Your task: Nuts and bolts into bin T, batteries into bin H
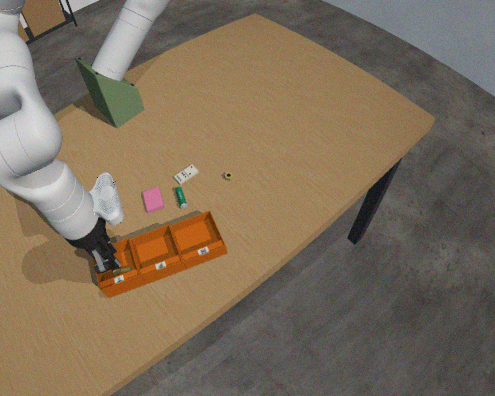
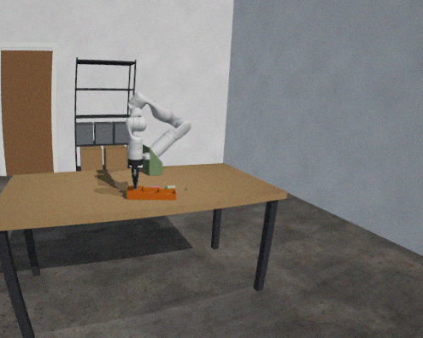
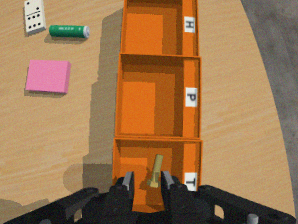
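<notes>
Right now the brass bolt is 50 mm below my hand, 10 mm to the right of it and 10 mm ahead of it. Round my hand: pink eraser (140 mm to the left, 100 mm behind, 60 mm below); then orange bin unit (80 mm to the left, 40 mm below, 30 mm ahead); then green battery (190 mm to the left, 60 mm below, 60 mm behind).
</notes>
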